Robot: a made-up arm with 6 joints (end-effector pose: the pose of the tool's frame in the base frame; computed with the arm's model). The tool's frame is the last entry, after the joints. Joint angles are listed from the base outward.
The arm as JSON. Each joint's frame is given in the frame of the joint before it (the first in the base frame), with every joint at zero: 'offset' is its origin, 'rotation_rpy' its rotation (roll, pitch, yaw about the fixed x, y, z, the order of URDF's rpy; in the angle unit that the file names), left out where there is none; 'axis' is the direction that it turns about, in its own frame. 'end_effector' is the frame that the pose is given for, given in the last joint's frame.
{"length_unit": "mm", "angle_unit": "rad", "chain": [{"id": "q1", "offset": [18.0, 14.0, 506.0], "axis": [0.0, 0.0, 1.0]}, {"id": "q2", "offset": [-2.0, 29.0, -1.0], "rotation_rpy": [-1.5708, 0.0, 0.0], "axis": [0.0, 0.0, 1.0]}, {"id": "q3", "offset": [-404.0, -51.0, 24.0], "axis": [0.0, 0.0, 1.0]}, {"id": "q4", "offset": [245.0, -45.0, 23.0], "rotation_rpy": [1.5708, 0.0, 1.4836], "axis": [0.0, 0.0, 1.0]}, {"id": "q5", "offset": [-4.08, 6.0, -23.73], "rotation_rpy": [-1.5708, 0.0, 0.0], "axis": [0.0, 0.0, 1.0]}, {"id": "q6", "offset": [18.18, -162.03, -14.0], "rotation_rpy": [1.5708, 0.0, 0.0], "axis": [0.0, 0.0, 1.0]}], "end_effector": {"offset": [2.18, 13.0, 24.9], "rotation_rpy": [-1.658, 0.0, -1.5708]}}
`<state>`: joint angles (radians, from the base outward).
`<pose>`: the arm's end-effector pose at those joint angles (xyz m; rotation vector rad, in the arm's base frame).
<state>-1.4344 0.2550 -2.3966 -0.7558 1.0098 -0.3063</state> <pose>-0.0836 0.4905 0.9577 -1.2046 -2.4511 1.3425</pose>
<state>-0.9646 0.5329 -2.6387 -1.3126 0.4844 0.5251</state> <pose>-0.3037 0.4523 1.0686 0.6301 1.8427 -1.8436</pose>
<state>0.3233 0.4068 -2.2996 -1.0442 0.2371 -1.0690</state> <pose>-0.4642 -0.1328 1.0808 0.3873 2.5818 -1.7247</pose>
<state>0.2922 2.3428 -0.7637 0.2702 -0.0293 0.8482</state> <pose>0.3522 0.1962 0.3507 0.7817 -1.7439 -1.8697</pose>
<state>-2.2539 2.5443 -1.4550 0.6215 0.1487 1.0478</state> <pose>-0.2739 -0.4947 0.3453 1.0906 0.8509 0.3613</pose>
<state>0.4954 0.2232 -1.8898 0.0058 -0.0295 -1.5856</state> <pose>-0.4193 -0.1476 1.0490 -0.2937 1.9990 -1.7332</pose>
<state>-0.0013 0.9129 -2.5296 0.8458 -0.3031 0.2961</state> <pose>-0.3008 0.0607 1.2523 -1.3276 0.1212 -0.5192</pose>
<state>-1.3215 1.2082 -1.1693 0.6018 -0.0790 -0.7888</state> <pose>0.1743 -0.2703 0.9358 0.2749 -2.9492 0.0662</pose>
